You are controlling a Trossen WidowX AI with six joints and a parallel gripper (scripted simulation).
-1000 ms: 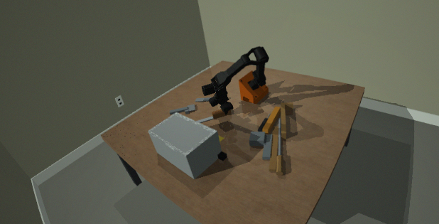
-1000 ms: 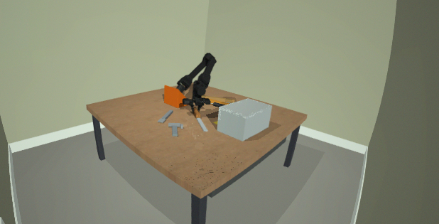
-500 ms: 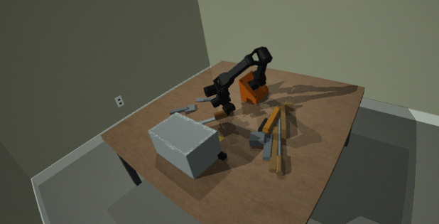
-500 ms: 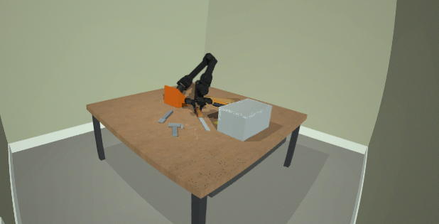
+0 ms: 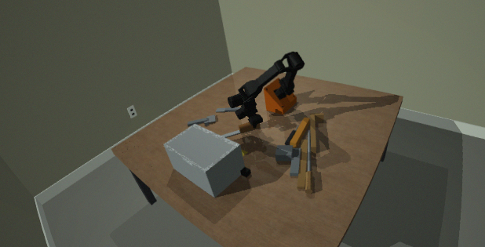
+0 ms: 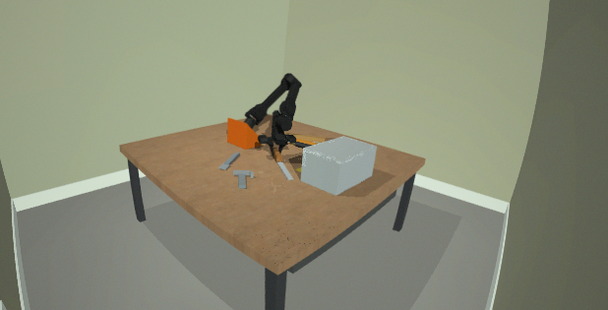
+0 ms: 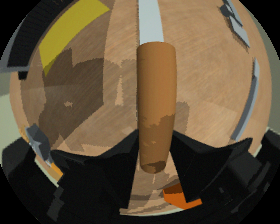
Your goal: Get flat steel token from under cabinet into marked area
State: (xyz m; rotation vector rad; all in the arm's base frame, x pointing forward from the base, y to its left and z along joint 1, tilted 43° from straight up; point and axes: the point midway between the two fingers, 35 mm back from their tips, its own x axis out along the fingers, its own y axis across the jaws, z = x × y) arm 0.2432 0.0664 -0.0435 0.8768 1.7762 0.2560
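Now: gripper tip 10 cm past the orange bar, 24 cm to the right of it and 1 cm below it. Also, from my gripper tip: grey block: 8 cm ahead, 28 cm to the left, 1 cm above; wooden stick: 6 cm ahead, 38 cm to the left; grey t-piece: 12 cm ahead, 30 cm to the right.
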